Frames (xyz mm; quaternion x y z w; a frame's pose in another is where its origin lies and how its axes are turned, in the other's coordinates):
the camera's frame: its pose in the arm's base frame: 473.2 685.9 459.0 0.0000 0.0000 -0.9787 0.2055
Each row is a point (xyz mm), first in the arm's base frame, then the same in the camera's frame.
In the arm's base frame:
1: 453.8 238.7 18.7
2: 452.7 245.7 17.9
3: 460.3 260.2 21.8
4: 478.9 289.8 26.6
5: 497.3 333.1 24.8
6: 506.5 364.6 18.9
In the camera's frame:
1: 197.6 401.6 -440.3
2: 195.8 394.8 -441.1
3: 183.0 384.6 -437.2
4: 154.1 364.9 -432.4
5: 119.8 332.7 -434.2
6: 98.7 307.6 -440.1

